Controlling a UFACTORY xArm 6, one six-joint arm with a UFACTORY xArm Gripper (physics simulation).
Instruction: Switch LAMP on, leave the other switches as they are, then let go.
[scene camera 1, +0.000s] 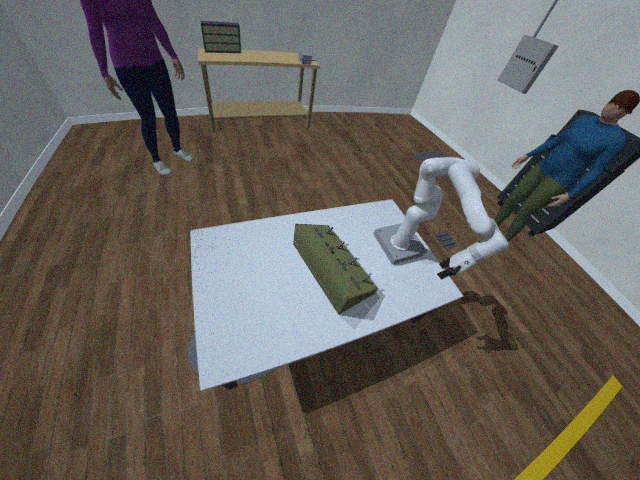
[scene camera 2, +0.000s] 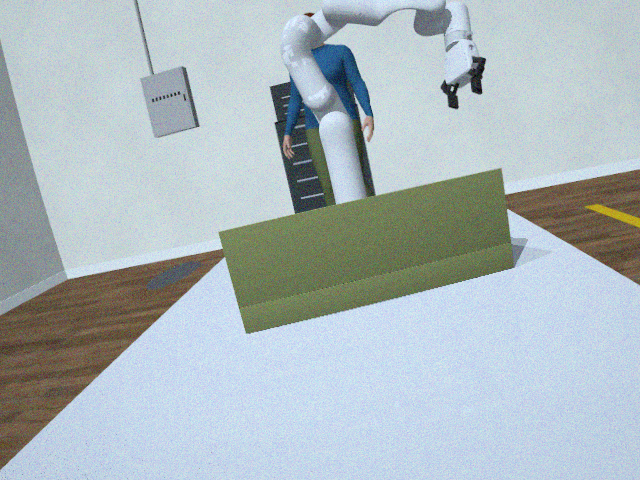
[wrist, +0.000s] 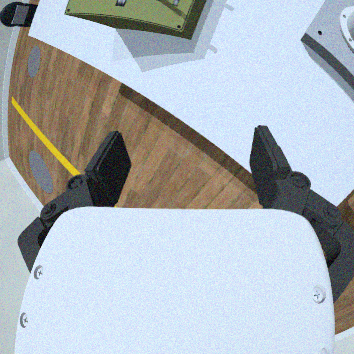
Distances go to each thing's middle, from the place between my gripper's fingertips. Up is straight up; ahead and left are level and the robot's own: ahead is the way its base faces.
Scene:
My hand is 320 mm short of the olive switch box (scene camera 2: 293, 268), 360 mm to the left of it and 240 mm above it.

